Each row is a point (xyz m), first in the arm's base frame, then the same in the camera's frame.
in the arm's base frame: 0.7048 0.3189 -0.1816
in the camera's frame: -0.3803 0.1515 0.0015
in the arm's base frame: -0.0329 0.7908 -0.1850
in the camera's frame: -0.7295 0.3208 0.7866
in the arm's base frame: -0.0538 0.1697 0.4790
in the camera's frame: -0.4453 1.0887 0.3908
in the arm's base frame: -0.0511 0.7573 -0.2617
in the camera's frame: -0.6653 0.2765 0.8220
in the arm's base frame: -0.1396 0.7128 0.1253
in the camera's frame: -0.7783 0.6520 0.7455
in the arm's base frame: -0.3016 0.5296 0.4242
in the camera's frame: -0.7218 1.0337 0.7291
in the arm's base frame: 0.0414 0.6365 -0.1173
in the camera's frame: -0.6262 0.3953 0.6536
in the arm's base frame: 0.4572 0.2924 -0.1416
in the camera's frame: -0.3480 0.3043 0.1995
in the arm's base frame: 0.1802 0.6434 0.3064
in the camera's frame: -0.8242 0.6823 0.3755
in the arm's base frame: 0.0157 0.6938 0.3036
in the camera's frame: -0.8517 0.7367 0.5364
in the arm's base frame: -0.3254 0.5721 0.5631
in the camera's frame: -0.8160 1.1453 0.7105
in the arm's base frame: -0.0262 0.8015 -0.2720
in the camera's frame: -0.7034 0.2421 0.8157
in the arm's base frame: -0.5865 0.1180 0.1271
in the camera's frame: -0.1969 1.0525 0.9801
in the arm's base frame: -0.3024 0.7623 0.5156
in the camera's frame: -0.9700 1.0319 0.7593
